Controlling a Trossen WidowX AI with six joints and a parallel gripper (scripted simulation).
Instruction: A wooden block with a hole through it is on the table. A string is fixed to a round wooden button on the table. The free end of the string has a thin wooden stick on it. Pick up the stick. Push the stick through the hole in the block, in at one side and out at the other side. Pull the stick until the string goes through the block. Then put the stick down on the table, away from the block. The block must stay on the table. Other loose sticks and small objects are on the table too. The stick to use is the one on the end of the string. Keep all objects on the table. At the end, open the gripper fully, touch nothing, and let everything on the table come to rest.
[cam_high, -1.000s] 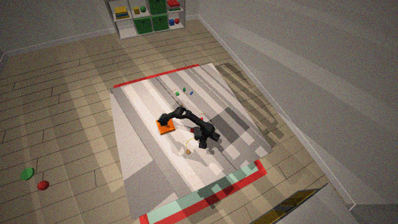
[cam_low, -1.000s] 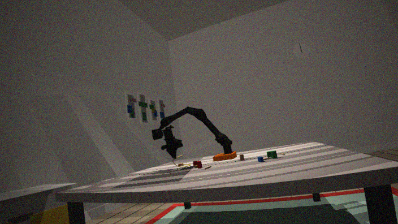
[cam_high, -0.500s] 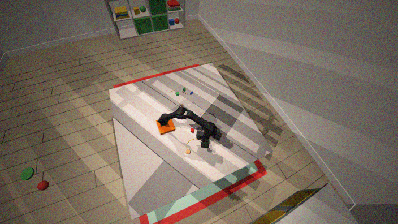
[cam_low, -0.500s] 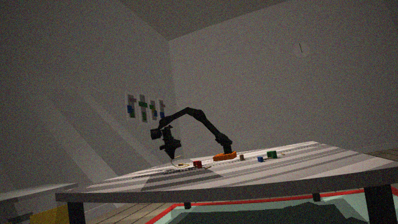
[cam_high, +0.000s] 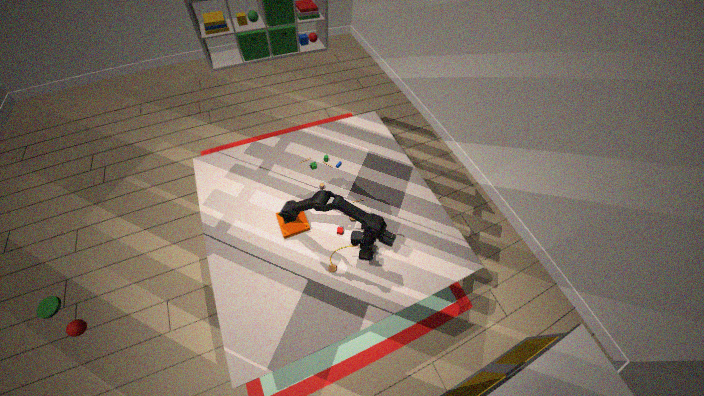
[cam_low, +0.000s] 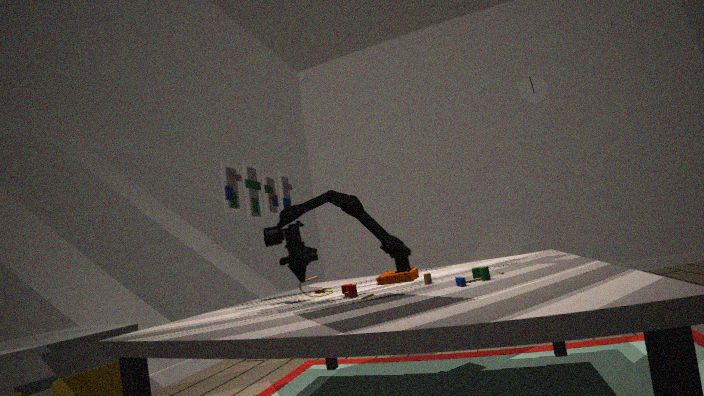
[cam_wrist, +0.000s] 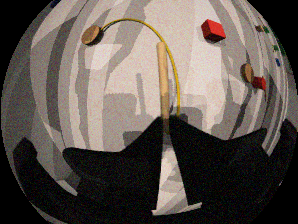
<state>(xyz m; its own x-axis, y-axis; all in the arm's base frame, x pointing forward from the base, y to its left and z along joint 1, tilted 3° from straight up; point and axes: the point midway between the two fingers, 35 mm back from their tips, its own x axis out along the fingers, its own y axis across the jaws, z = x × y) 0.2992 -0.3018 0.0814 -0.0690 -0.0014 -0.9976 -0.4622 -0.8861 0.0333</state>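
Right now my gripper tip is 7 cm past the red wooden block, 14 cm to the right of it and 5 cm above it. Round my gripper tip: wooden disc 3 cm ahead, 20 cm to the left, 6 cm below; then round wooden button 17 cm behind, 3 cm to the right, 6 cm below; then loose stick 9 cm ahead, 29 cm to the left, 6 cm below.
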